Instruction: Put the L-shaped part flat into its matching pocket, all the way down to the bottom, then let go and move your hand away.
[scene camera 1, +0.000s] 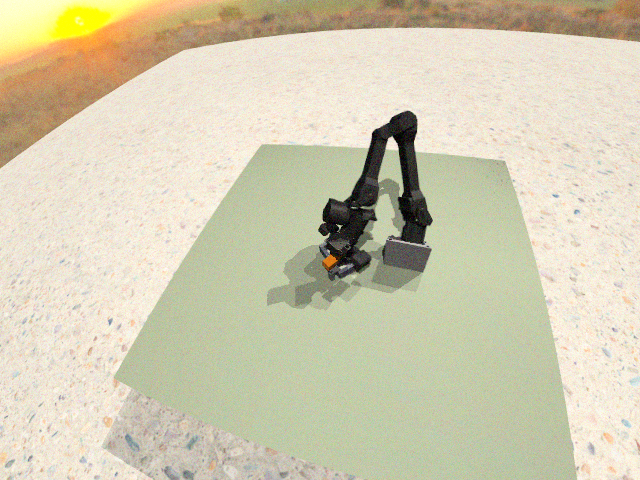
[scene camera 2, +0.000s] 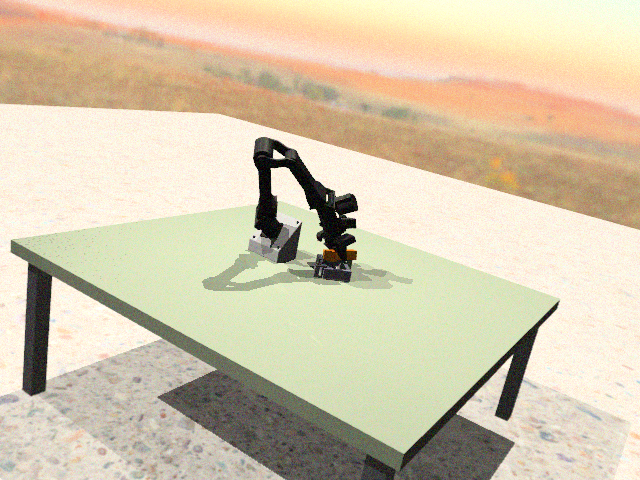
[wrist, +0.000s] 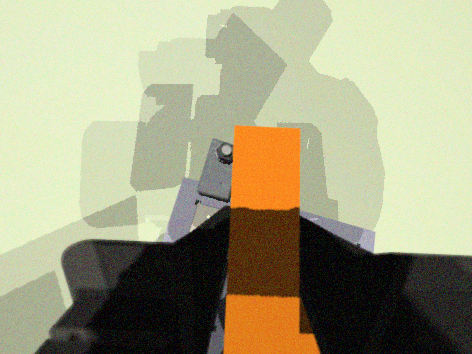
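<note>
Gripper (scene camera 1: 334, 261) holding an orange L-shaped part (wrist: 262, 302). The gripper also appears in the wrist view (wrist: 255, 213) and in scene camera 2 (scene camera 2: 343, 260).
</note>
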